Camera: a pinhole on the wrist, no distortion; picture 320 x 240 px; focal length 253.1 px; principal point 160.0 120.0 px. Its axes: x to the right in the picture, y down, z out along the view. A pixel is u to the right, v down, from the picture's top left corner.
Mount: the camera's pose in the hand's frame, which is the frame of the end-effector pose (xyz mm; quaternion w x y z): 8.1 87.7 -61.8 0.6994 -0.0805 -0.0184 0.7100
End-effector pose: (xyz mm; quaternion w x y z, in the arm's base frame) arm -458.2 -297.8 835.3 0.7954 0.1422 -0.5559 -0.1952
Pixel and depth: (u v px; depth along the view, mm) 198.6 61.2 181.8
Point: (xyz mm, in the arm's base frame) -544.3 -193.7 955.1
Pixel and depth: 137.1 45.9 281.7
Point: -645.2 -245.5 994.8
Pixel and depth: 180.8 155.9 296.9
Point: -670.0 -143.7 909.6
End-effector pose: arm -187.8 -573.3 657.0 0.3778 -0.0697 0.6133 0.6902
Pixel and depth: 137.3 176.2 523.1
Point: 50.4 -250.9 929.4
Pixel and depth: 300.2 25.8 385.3
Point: -341.3 -232.5 947.5
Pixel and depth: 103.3 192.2 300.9
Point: -47.4 -417.3 813.3
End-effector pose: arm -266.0 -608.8 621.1 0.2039 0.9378 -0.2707 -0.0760
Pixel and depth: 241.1 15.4 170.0
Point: -324.5 -797.2 586.1
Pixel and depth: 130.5 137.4 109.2
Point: -330.0 -681.6 615.6
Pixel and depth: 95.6 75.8 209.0
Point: -317.5 -711.0 503.8
